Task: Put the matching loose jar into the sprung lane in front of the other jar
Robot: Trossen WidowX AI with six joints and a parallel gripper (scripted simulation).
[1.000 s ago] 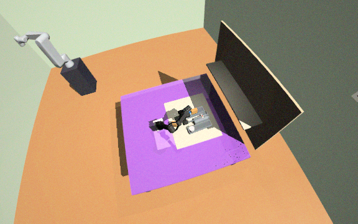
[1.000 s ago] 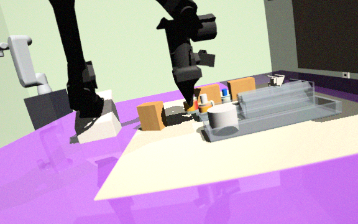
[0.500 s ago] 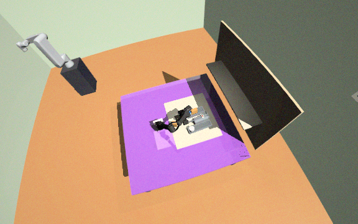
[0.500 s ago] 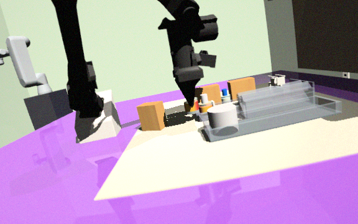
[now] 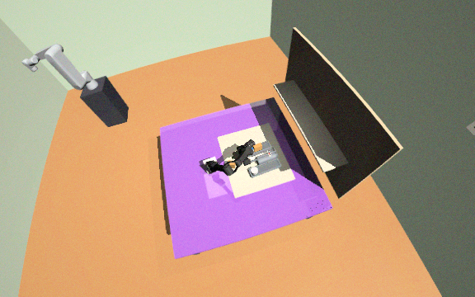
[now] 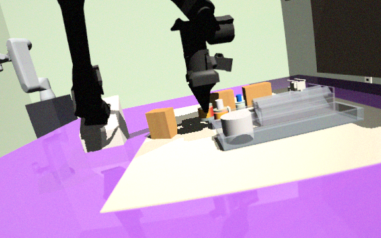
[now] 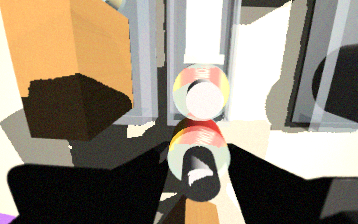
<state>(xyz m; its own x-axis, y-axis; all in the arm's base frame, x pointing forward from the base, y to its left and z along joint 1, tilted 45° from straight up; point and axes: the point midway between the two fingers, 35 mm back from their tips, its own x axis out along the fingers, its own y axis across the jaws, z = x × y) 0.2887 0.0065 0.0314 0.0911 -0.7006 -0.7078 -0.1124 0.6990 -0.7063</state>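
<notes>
Right now the grey mat is 10 cm ahead of my gripper tip, 3 cm to the left of it and 5 cm below it. Round my gripper tip: clear lane rack: 18 cm ahead, 1 cm to the right, 3 cm below; grey cylinder: 6 cm ahead, 12 cm to the right, 2 cm below; brown box: 11 cm behind, 1 cm to the right, 1 cm below.
</notes>
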